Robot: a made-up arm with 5 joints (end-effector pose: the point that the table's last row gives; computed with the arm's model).
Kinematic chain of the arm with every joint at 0, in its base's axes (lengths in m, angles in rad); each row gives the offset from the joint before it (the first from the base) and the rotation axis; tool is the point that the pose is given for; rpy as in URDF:
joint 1: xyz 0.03 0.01 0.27 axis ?
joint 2: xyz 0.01 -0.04 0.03 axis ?
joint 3: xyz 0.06 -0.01 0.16 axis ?
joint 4: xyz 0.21 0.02 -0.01 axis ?
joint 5: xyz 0.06 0.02 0 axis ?
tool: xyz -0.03 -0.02 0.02 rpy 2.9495 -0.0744 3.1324
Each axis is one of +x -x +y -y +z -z.
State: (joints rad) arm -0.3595 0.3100 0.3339 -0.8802 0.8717
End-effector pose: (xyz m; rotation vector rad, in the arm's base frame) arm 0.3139 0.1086 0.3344 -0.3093 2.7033 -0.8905
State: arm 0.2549 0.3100 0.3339 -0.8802 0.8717
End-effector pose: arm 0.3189 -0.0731 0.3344 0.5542 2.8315 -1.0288
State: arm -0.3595 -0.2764 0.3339 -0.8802 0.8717
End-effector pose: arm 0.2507 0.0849 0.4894 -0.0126 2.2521 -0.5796
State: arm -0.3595 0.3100 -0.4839 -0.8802 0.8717
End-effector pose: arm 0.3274 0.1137 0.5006 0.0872 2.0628 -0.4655
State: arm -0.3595 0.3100 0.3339 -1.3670 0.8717
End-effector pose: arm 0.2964 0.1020 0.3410 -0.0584 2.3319 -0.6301
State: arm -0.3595 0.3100 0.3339 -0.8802 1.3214
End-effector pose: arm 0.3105 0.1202 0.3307 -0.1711 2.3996 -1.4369
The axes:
joint 1: -z
joint 2: +y
joint 3: +y
joint 4: +y
joint 5: -x

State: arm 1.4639 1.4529 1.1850 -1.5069 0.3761
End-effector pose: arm 0.0114 -0.0156 0.1505 -1.2761 -1.5542 -0.7635
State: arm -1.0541 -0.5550 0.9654 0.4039 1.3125
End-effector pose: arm 0.1269 0.1891 0.3696 1.6521 -1.7314 1.8514
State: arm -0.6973 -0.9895 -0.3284 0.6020 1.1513
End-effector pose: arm 0.0121 -0.0048 0.6784 -0.2804 2.1444 -0.7524
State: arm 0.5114 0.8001 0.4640 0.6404 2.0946
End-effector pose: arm 0.2282 -0.0814 0.1345 1.2529 -1.1151 0.8455
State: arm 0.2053 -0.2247 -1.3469 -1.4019 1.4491
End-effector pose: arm 0.0407 0.0154 0.6624 1.2752 0.0624 -0.2176
